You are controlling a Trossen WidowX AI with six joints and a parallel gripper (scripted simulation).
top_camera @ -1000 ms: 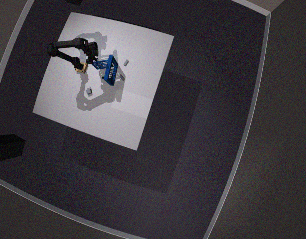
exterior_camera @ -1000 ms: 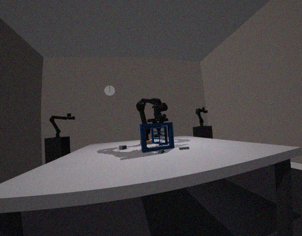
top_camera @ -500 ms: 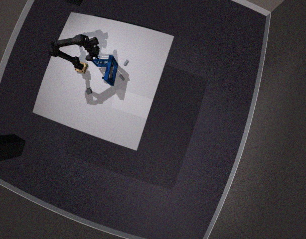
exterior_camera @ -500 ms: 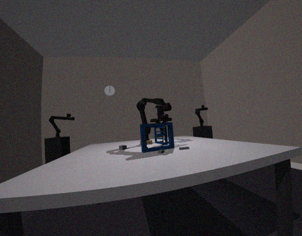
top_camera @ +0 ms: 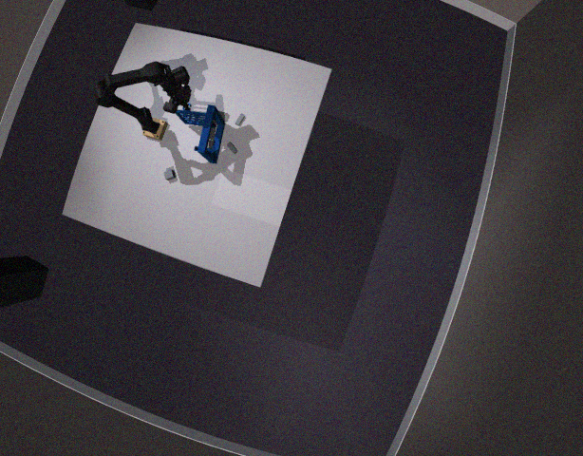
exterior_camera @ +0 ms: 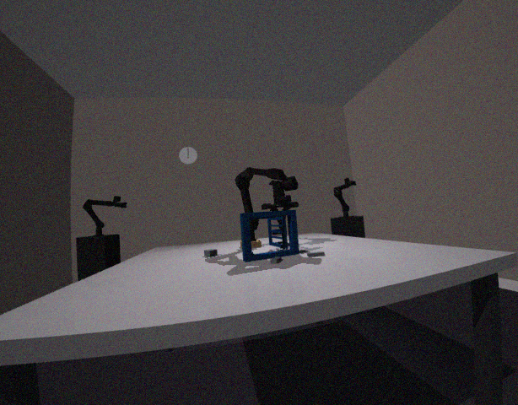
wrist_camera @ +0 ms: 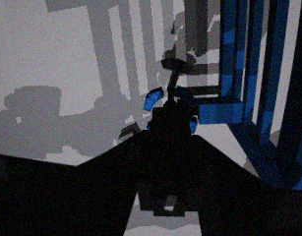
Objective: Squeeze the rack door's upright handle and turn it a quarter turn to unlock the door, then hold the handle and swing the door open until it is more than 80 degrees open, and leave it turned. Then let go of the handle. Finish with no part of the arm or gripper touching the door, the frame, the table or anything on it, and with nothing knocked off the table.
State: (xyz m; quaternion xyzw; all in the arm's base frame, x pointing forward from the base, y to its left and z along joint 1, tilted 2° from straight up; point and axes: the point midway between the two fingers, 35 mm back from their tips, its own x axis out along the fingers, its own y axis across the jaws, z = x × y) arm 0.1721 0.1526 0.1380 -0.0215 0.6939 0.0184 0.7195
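The dark handle lies 3 cm below my gripper tip and 1 cm ahead of it.
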